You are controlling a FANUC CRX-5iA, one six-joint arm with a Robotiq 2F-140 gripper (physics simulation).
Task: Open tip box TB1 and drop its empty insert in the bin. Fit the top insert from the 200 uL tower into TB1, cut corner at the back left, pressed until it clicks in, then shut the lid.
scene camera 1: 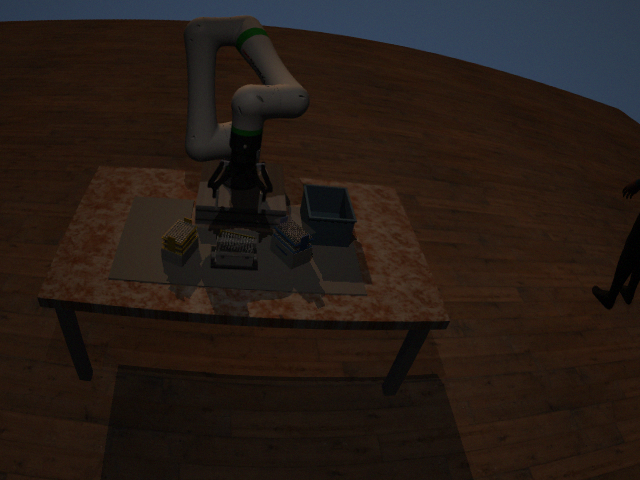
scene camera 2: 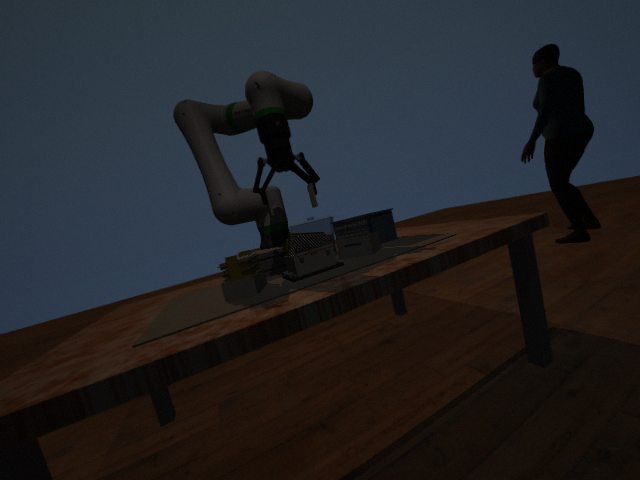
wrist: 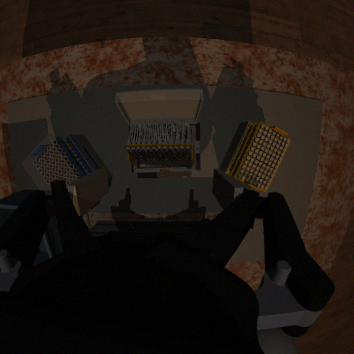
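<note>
Tip box TB1 (scene camera 1: pixel 235 258) (scene camera 2: pixel 312 262) stands at the middle of the mat, its clear lid (wrist: pixel 160 106) open on the side away from the robot. An insert with tips and a yellow edge (scene camera 1: pixel 236 242) (wrist: pixel 160 145) is in it; it looks tilted, with its robot-side edge higher. Its cut corner and seating are unclear. The yellow insert tower (scene camera 1: pixel 179 240) (scene camera 2: pixel 240 273) (wrist: pixel 260 152) stands to one side. The blue bin (scene camera 1: pixel 333 233) (scene camera 2: pixel 385 226) is at the back right in scene camera 1. My gripper (scene camera 1: pixel 239 196) (scene camera 2: pixel 292 206) (wrist: pixel 159 179) is wide open, empty, above and robot-side of TB1.
A tower with blue inserts (scene camera 1: pixel 292 242) (scene camera 2: pixel 356 242) (wrist: pixel 62 162) stands between TB1 and the bin. The robot's pedestal (scene camera 1: pixel 206 200) is behind the grey mat (scene camera 1: pixel 134 253). A person (scene camera 1: pixel 628 258) (scene camera 2: pixel 563 118) stands on the floor beyond the table.
</note>
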